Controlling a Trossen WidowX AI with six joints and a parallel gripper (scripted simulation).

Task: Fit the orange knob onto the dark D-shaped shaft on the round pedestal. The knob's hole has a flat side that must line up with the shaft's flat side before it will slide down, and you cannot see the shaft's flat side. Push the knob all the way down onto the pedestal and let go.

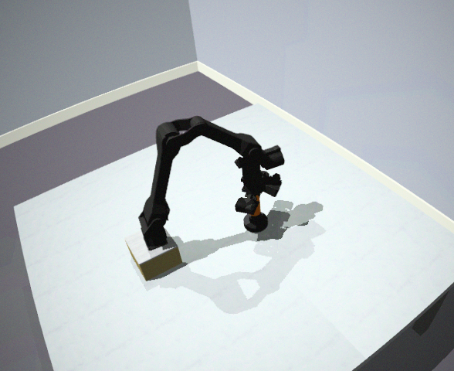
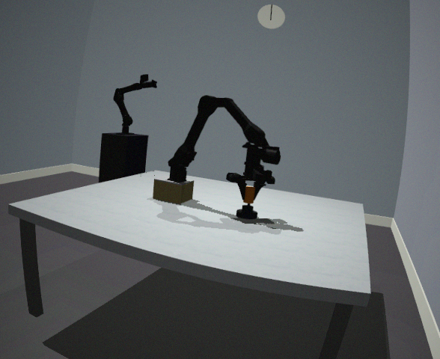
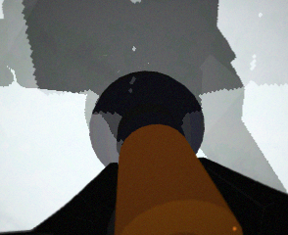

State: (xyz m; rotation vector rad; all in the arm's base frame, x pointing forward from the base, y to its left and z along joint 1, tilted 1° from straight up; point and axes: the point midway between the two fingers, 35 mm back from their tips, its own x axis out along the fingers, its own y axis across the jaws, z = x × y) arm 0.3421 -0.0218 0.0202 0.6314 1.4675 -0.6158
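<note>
Right now the dark round pedestal is 4 cm below my gripper tip. From my gripper tip the other things lie so: orange knob (2 cm above).
</note>
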